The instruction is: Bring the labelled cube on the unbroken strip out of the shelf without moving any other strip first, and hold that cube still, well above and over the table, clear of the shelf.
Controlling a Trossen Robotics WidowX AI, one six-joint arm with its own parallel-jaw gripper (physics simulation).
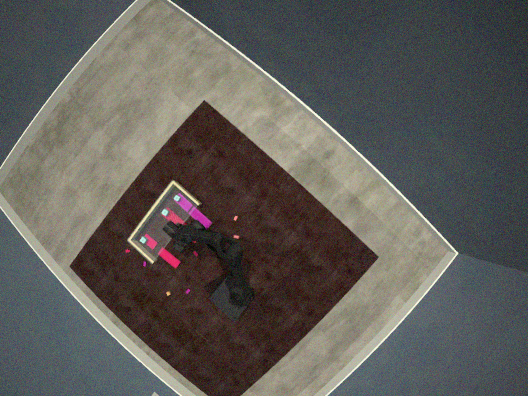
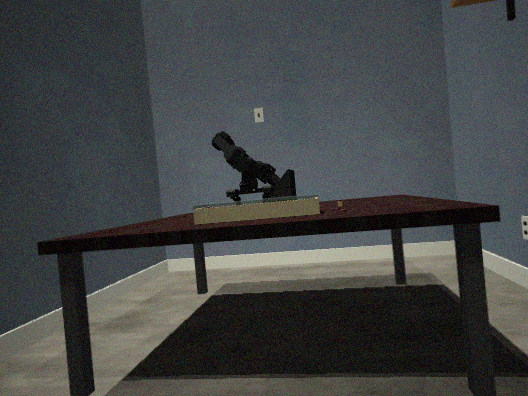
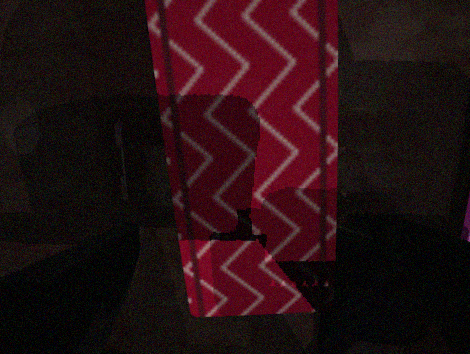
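Observation:
The low shelf (image 1: 151, 210) (image 2: 257, 212) has cream walls and a clear top. Three pale cyan cubes are inside. The middle cube (image 1: 165, 212) sits at the inner end of the red zigzag strip (image 1: 173, 217) (image 3: 280, 125), which shows no gap where visible; the arm hides part of it from above. The magenta strip (image 1: 201, 218) and the plain pink-red strip (image 1: 169, 258) each show a gap. Cube labels are too small to read. My gripper (image 1: 187, 235) (image 3: 269, 236) is open and empty, low outside the shelf, with its fingers on either side of the zigzag strip's outer part.
The other cubes (image 1: 176, 198) (image 1: 143, 240) are toward the shelf's two side walls. Small loose chips, including a salmon one (image 1: 235, 218), a purple one (image 1: 188, 291) and an orange one (image 1: 168, 293), lie on the dark table (image 1: 300, 240) (image 2: 400, 207). The shelf's clear top spans the cubes.

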